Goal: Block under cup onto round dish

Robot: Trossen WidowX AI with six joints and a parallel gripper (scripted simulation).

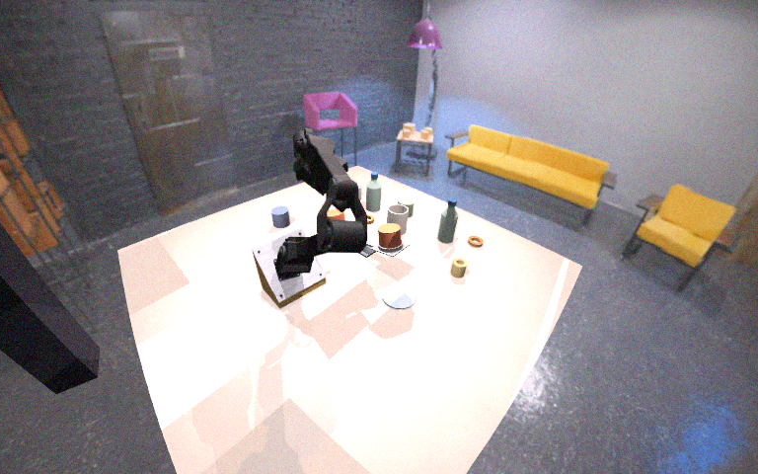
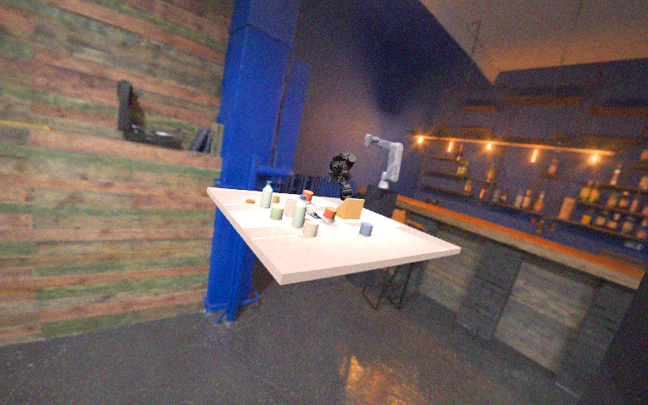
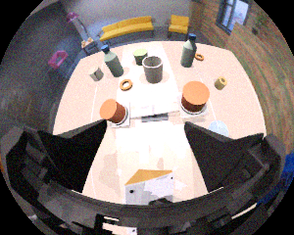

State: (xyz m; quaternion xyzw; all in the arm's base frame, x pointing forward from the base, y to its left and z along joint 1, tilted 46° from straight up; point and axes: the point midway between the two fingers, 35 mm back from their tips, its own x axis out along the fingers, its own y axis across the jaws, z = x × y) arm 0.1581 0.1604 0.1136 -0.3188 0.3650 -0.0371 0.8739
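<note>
Right now the orange cup is 17 cm to the left of my gripper tip, 17 cm below it and 6 cm ahead of it. Also, from my gripper tip: teal block: 19 cm below, 15 cm to the left, 6 cm ahead; balance: 20 cm below, 10 cm ahead, 2 cm to the left; balance beam: 19 cm below, 9 cm ahead, 2 cm to the left.
</note>
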